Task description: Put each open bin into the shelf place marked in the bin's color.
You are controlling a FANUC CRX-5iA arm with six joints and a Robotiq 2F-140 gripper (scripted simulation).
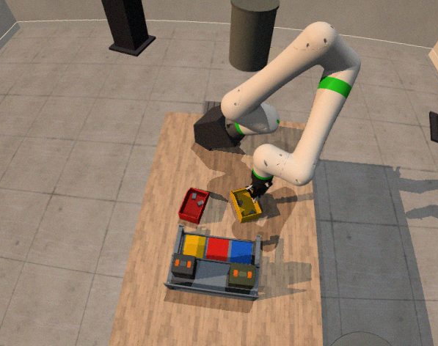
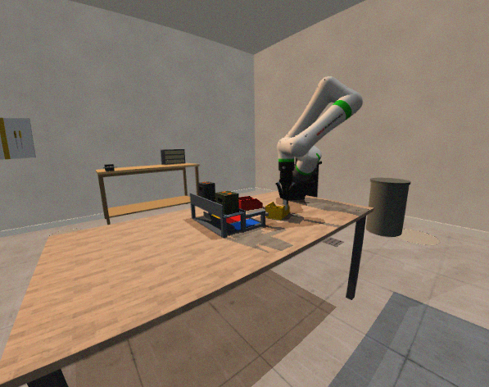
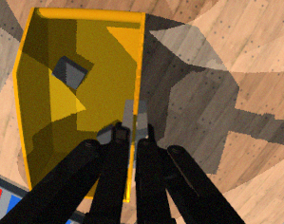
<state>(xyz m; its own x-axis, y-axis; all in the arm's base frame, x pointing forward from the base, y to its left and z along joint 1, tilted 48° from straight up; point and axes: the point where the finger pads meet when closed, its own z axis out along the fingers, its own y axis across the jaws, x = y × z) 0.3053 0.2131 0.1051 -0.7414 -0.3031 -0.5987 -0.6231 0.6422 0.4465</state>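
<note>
The yellow bin lies 3 cm ahead of my hand, 4 cm to the right of it and 4 cm below it. From my hand the other things lie so: blue-marked place: 30 cm ahead, 4 cm to the left, 7 cm below; red bin: 14 cm ahead, 27 cm to the right, 4 cm below; red mark: 33 cm ahead, 6 cm to the right, 7 cm below.
</note>
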